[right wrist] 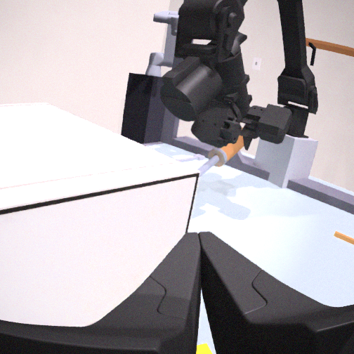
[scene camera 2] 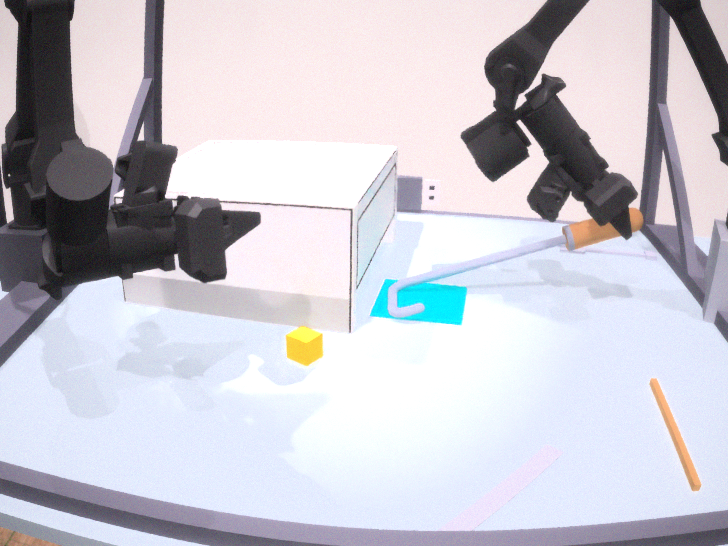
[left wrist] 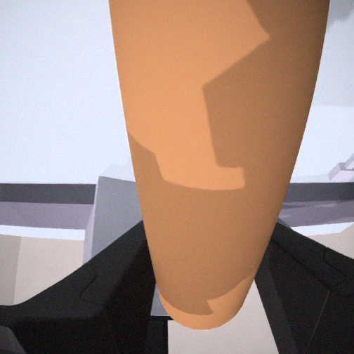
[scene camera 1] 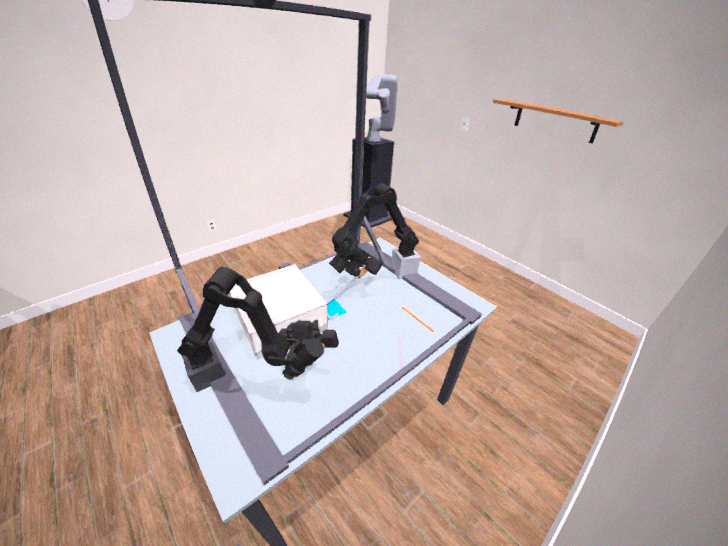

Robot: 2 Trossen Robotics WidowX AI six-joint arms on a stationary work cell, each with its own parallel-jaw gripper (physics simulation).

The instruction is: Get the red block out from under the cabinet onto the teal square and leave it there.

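Seen in the pictures: left gripper, between the fingertips: (scene camera 2: 624, 233); right gripper, between the fingertips: (scene camera 2: 259, 217) (scene camera 1: 316, 320); left arm's base, origin of its link: (scene camera 1: 406, 252); right arm's base, origin of its link: (scene camera 2: 35, 221) (scene camera 1: 200, 358).
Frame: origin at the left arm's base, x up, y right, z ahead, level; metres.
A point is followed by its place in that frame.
The red block does not show in any view. The white cabinet (scene camera 1: 285, 293) @(x 0.022, y -0.164, z 0.585 m) (scene camera 2: 246, 252) @(x -0.034, y -0.290, z 0.558 m) (right wrist: 100, 240) stands at the left in scene camera 2. The teal square (scene camera 1: 336, 307) @(x -0.113, y -0.151, z 0.386 m) (scene camera 2: 446, 305) @(x -0.113, y -0.155, z 0.384 m) lies just right of it. My left gripper (scene camera 2: 624, 230) @(x -0.027, y -0.027, z 0.187 m) (left wrist: 201, 228) is shut on the orange handle (scene camera 2: 588, 235) @(x -0.028, y -0.065, z 0.234 m) (left wrist: 200, 150) (right wrist: 232, 150) of a grey hook tool (scene camera 2: 482, 264) @(x -0.074, y -0.109, z 0.358 m). The tool's bent end shows over the teal square, outside the cabinet; I cannot tell if it touches. My right gripper (scene camera 2: 257, 218) @(x 0.027, y -0.341, z 0.505 m) (right wrist: 197, 243) is shut and empty, raised in front of the cabinet.
A yellow block (scene camera 2: 304, 346) @(x -0.092, y -0.341, z 0.460 m) (right wrist: 204, 349) sits before the cabinet's near right corner. An orange stick (scene camera 1: 418, 319) @(x -0.107, y -0.324, z 0.090 m) (scene camera 2: 676, 434) @(x -0.106, y -0.331, z 0.088 m) and a pale pink strip (scene camera 1: 400, 351) @(x -0.112, y -0.447, z 0.228 m) (scene camera 2: 505, 487) @(x -0.112, y -0.442, z 0.229 m) lie toward the table's front. A thin pale item (scene camera 2: 617, 253) @(x -0.110, y 0.127, z 0.197 m) lies behind the tool's handle.
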